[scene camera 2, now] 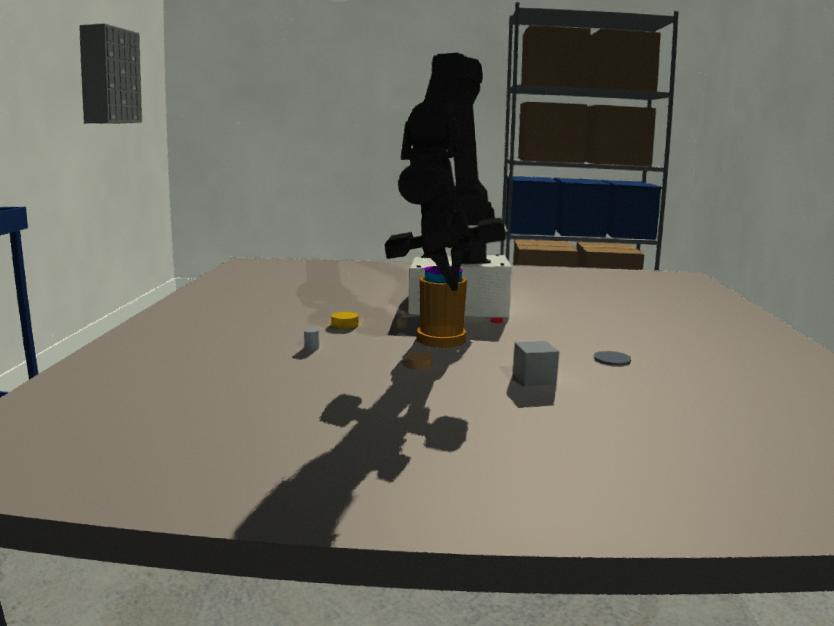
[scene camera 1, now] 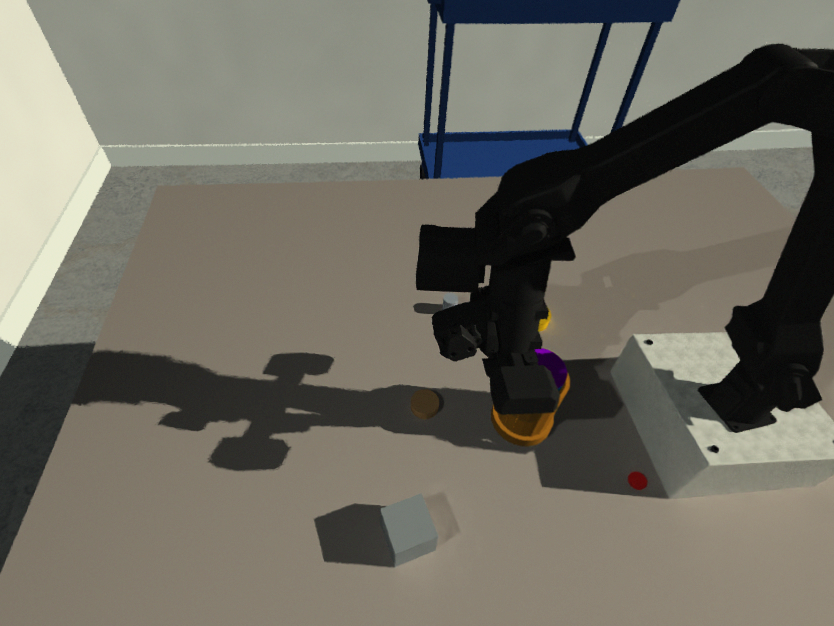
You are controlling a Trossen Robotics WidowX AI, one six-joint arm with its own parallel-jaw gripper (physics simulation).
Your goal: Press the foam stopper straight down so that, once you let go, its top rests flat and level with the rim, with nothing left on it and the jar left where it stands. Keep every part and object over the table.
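The orange ribbed jar (scene camera 1: 522, 425) (scene camera 2: 441, 309) stands upright on the table. The foam stopper (scene camera 1: 553, 367) (scene camera 2: 437, 276), with a purple top and a blue-green side, sits in its mouth and sticks up a little above the rim. Whether it is tilted I cannot tell. My gripper (scene camera 2: 453, 285) is shut and empty and points down. In scene camera 2 its fingertips overlap the right part of the stopper and the jar's upper wall, reaching just below the rim line. In scene camera 1 the gripper's body hides its fingertips and part of the jar and stopper. Contact cannot be told.
The white base block (scene camera 1: 646, 404) (scene camera 2: 491, 296) is behind the jar. Around stand a brown disc (scene camera 1: 425, 403) (scene camera 2: 417, 361), a grey cube (scene camera 1: 408, 522) (scene camera 2: 535, 363), a yellow disc (scene camera 2: 344, 320), a small grey cylinder (scene camera 2: 311, 338), a red disc (scene camera 1: 637, 480) and a flat grey disc (scene camera 2: 612, 358).
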